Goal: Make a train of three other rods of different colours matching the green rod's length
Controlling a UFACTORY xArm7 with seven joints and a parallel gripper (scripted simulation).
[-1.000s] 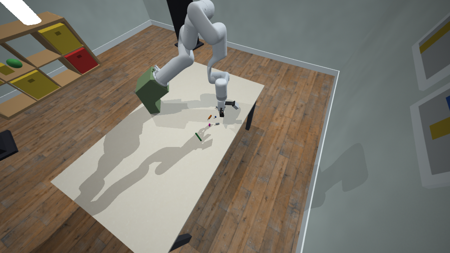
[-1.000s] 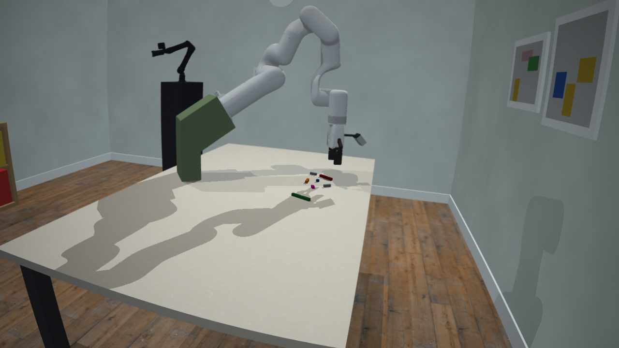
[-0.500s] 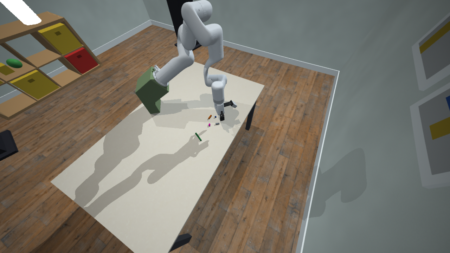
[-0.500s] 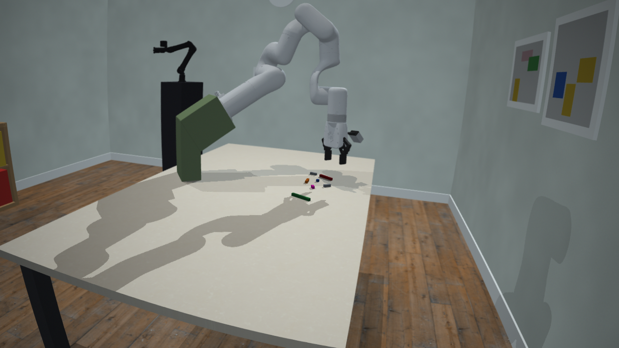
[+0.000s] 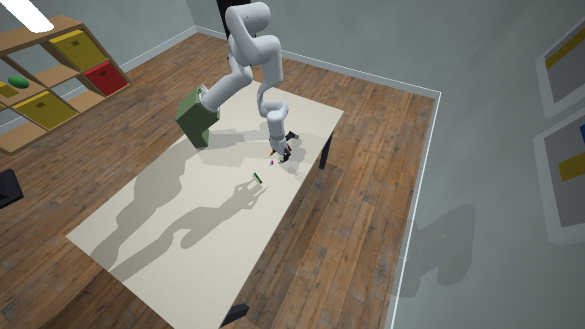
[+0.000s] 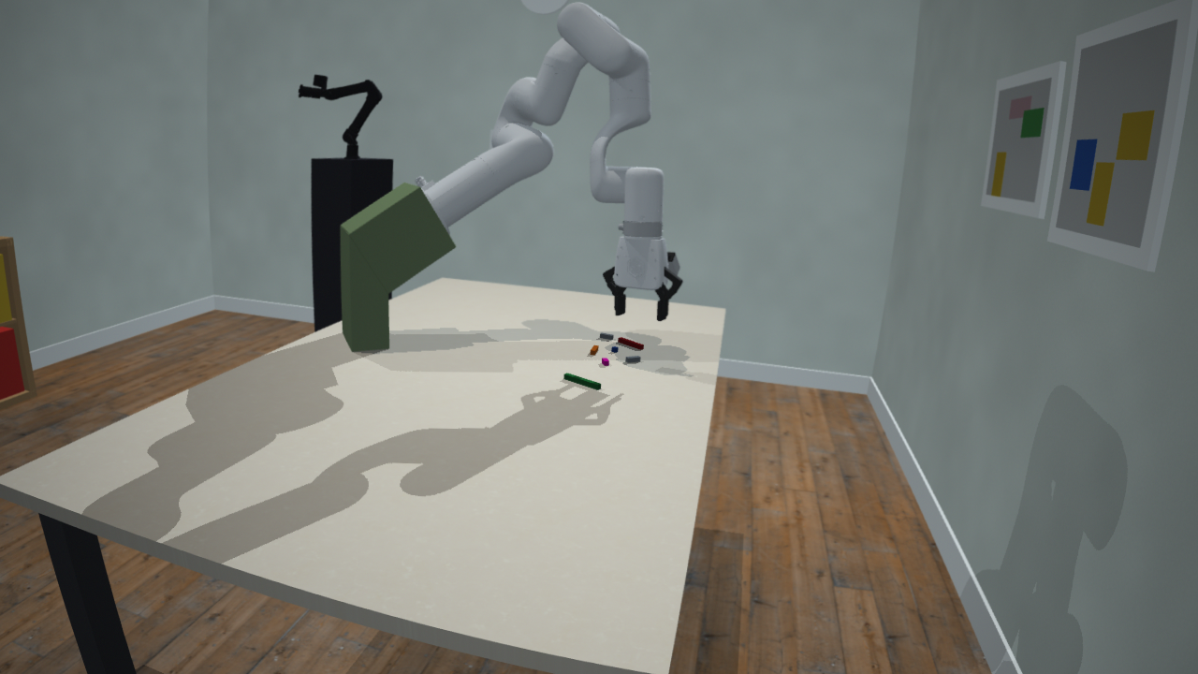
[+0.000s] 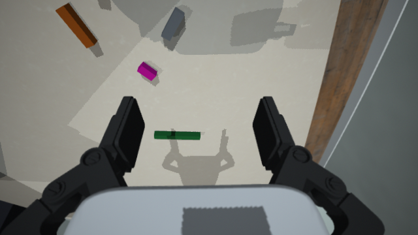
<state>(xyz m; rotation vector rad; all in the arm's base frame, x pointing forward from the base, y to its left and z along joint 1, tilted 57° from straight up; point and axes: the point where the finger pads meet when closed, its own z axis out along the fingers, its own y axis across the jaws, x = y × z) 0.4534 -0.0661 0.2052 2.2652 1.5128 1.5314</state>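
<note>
Right now my hand is 8 cm past the blue rod, 7 cm to the right of it and 11 cm above it. Also, from my hand: magenta rod: 6 cm behind, 3 cm to the right, 11 cm below; red rod: 7 cm behind, 13 cm to the left, 11 cm below; orange rod: 11 cm behind, 3 cm to the left, 11 cm below.
</note>
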